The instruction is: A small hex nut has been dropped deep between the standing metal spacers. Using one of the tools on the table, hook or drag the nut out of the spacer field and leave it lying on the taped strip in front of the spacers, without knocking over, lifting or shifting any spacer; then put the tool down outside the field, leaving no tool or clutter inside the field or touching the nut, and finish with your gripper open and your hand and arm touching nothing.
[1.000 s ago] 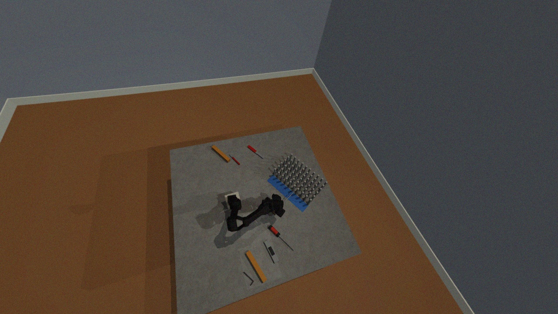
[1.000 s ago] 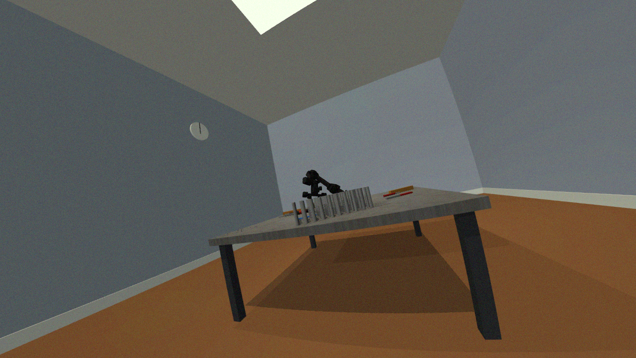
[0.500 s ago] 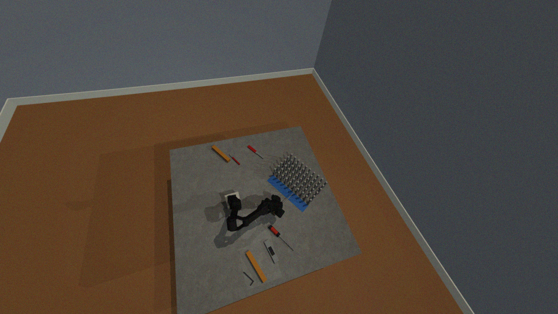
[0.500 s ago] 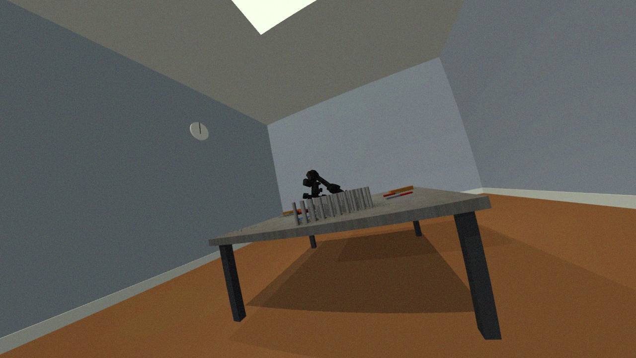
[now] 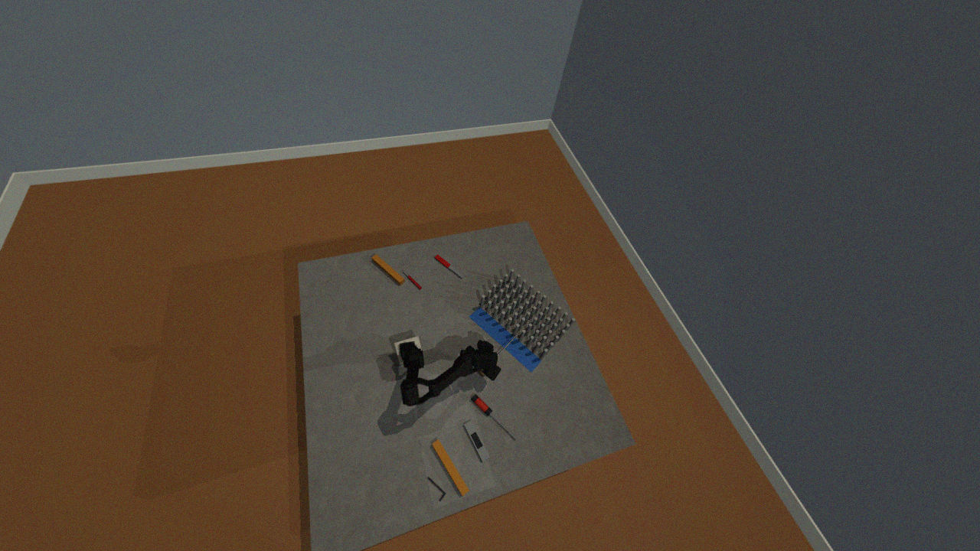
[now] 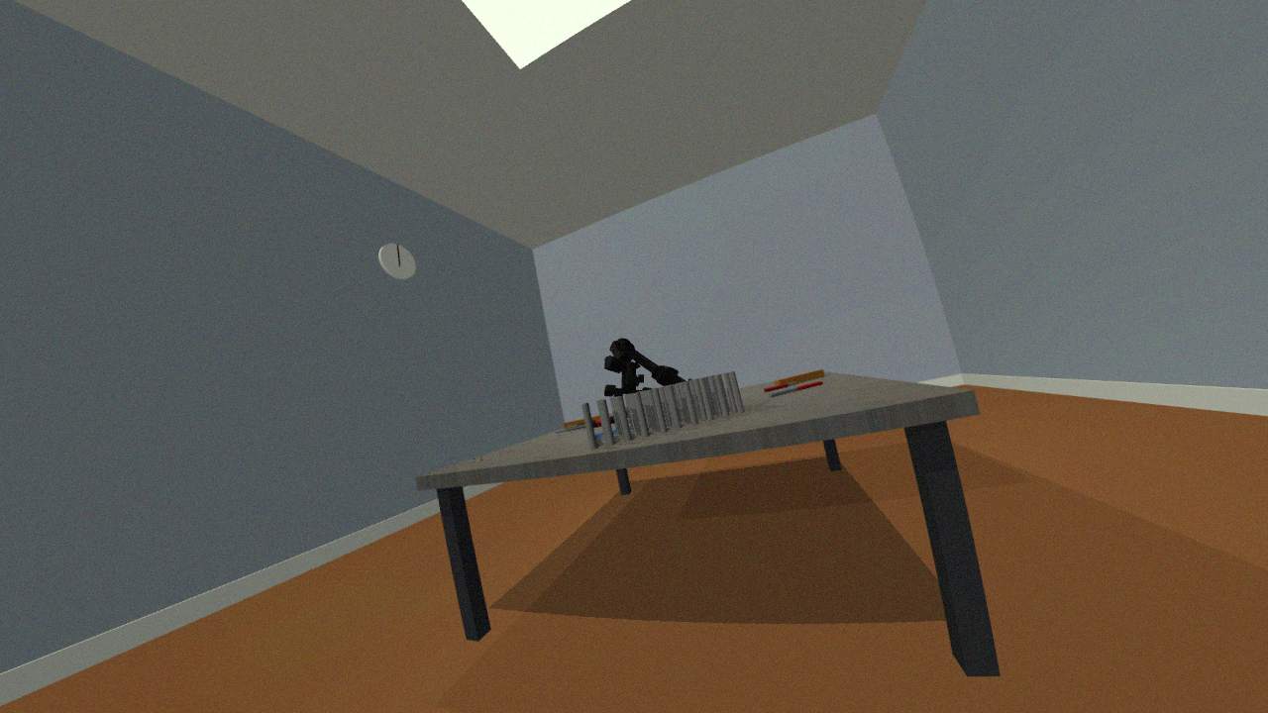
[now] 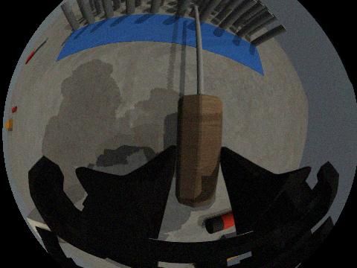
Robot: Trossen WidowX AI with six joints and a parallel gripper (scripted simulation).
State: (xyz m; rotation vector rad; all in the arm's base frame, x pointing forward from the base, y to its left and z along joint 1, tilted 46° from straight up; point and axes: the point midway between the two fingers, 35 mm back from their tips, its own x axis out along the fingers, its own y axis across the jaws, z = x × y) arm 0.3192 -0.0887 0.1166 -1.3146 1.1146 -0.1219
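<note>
My gripper tip is now 130 mm to the right of the blue taped strip, 130 mm short of it and 40 mm above it. The rest, counted from my gripper tip: hook tool: 90 mm ahead, 60 mm to the left; dark flat tool: 280 mm to the right, 120 mm behind, 20 mm below; thin red tool: 570 mm to the left, 270 mm behind, 30 mm below.
</note>
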